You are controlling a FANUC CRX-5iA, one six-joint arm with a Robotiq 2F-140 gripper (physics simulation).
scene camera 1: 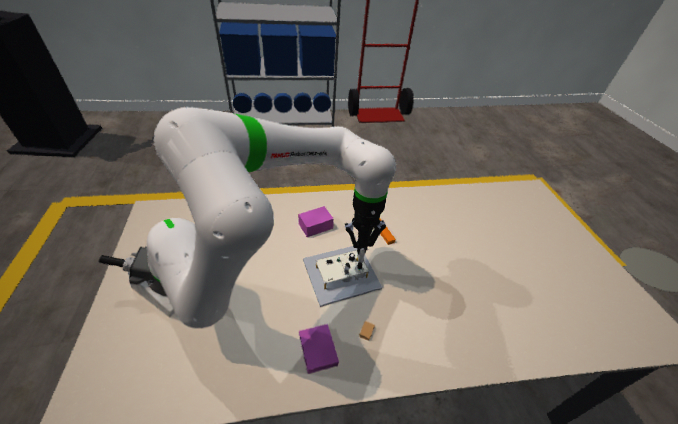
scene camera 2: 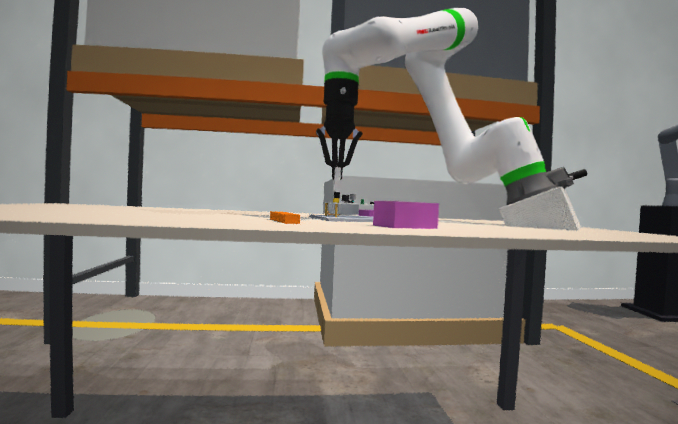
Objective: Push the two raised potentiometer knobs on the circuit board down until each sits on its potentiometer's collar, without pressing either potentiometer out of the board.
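The pale circuit board stands on short posts over a grey plate. My gripper is shut and empty, pointing straight down. Its fingertips are at the top of a small black knob near the board's right edge in scene camera 1. They look to be touching it or very close to it; contact is too small to tell. A dark round part and a grey upright part stand nearby on the board. Which is the other knob, and the gaps to the collars, cannot be made out.
A purple block lies behind the board in scene camera 1, and another purple block lies in front. An orange block lies just behind the gripper. A small tan block lies in front of the plate.
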